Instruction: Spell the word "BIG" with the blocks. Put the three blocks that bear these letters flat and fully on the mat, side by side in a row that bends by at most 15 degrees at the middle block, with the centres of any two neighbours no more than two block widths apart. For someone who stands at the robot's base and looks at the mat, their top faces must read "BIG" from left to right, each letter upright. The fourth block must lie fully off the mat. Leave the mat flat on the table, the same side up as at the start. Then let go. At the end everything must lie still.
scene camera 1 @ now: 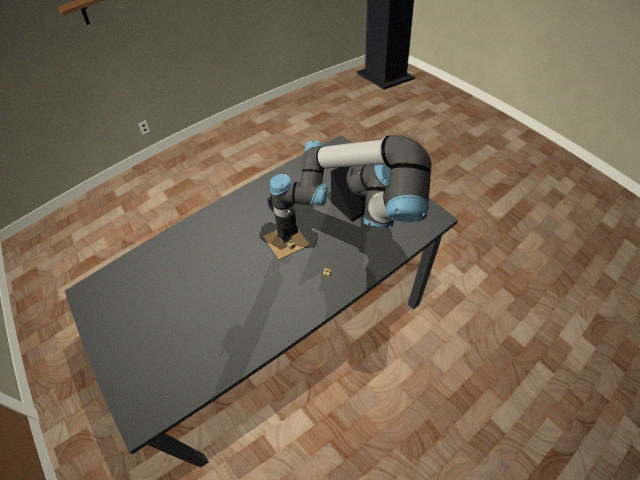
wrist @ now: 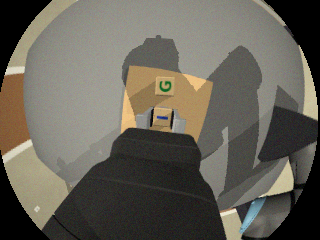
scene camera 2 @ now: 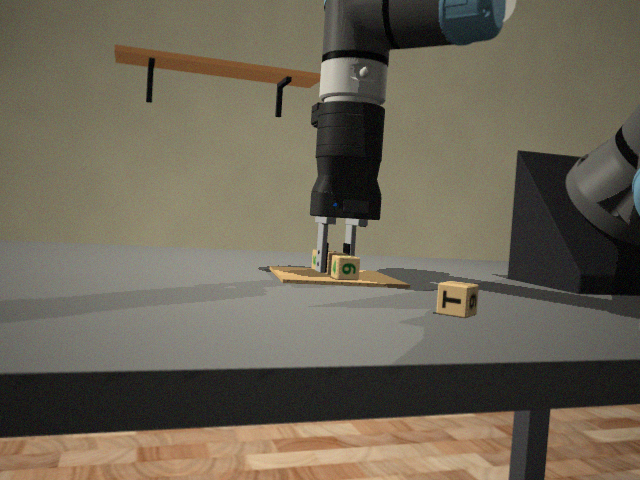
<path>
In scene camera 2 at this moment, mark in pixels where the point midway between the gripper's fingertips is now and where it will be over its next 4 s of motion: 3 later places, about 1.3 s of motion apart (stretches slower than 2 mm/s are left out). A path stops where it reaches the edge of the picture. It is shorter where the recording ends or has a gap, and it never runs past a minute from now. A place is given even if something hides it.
My gripper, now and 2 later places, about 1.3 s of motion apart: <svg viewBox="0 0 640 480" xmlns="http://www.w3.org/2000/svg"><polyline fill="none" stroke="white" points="334,272 340,198 344,124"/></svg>
</path>
